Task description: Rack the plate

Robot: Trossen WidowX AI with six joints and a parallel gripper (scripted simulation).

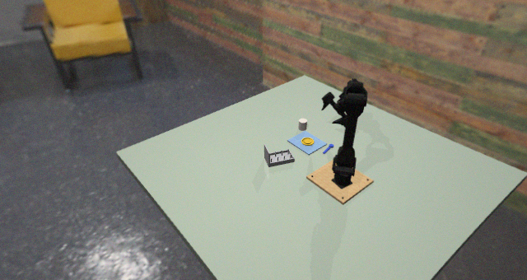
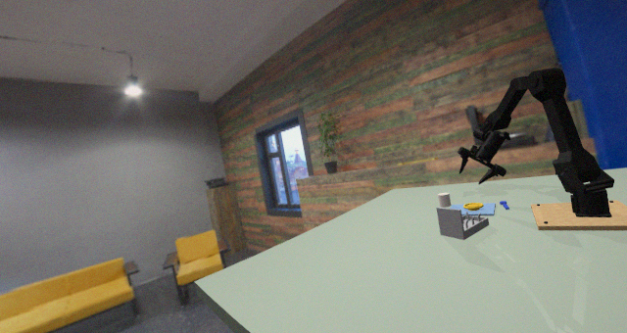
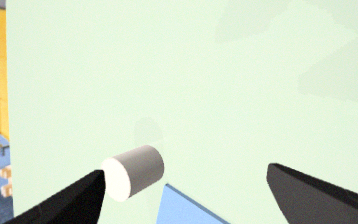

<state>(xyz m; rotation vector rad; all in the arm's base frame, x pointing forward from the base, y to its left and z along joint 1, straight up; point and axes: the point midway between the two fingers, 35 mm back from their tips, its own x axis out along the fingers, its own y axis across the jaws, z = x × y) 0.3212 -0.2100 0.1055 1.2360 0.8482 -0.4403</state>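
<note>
Now: the yellow plate 40 mm behind my gripper tip, 150 mm to the left of it and 70 mm below it. Round my gripper tip: blue spoon (130 mm behind, 90 mm to the left, 90 mm below); then light blue mat (30 mm behind, 150 mm to the left, 90 mm below); then white cup (80 mm ahead, 90 mm to the left, 60 mm below).
</note>
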